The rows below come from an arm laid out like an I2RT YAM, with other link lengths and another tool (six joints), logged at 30 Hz.
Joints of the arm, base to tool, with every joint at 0 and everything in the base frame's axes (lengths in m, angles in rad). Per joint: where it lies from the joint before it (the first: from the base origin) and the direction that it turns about. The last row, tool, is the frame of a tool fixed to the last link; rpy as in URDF.
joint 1: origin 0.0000 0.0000 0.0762 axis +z
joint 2: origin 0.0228 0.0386 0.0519 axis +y
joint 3: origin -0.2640 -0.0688 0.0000 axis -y
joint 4: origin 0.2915 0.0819 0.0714 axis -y
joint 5: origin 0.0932 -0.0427 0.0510 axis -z
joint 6: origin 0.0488 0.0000 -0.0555 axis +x
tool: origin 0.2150 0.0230 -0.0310 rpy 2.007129 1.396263 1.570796
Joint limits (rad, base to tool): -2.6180..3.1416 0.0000..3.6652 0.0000..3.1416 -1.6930..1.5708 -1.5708..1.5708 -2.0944..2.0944
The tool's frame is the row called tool.
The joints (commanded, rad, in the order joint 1, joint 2, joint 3, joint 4, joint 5, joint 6), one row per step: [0.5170 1.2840 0.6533 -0.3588 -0.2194 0.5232]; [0.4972 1.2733 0.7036 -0.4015 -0.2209 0.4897]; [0.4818 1.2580 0.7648 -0.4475 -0.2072 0.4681]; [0.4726 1.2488 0.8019 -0.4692 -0.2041 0.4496]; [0.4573 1.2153 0.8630 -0.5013 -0.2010 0.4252]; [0.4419 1.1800 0.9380 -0.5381 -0.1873 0.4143]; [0.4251 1.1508 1.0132 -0.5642 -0.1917 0.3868]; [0.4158 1.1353 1.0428 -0.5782 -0.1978 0.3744]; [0.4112 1.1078 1.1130 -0.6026 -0.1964 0.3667]
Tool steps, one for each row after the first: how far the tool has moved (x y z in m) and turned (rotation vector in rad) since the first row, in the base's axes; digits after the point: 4 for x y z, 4 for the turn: [0.0128 -0.0021 0.0189 -0.0024 -0.0306 0.0082]; [0.0294 -0.0048 0.0436 -0.0068 -0.0726 0.0021]; [0.0392 -0.0053 0.0604 -0.0055 -0.1039 0.0054]; [0.0560 -0.0057 0.0972 0.0089 -0.1720 0.0057]; [0.0739 -0.0087 0.1419 0.0245 -0.2478 -0.0124]; [0.0876 -0.0102 0.1883 0.0452 -0.3305 -0.0091]; [0.0908 -0.0120 0.2079 0.0545 -0.3632 -0.0067]; [0.0961 -0.0126 0.2525 0.0781 -0.4345 -0.0103]
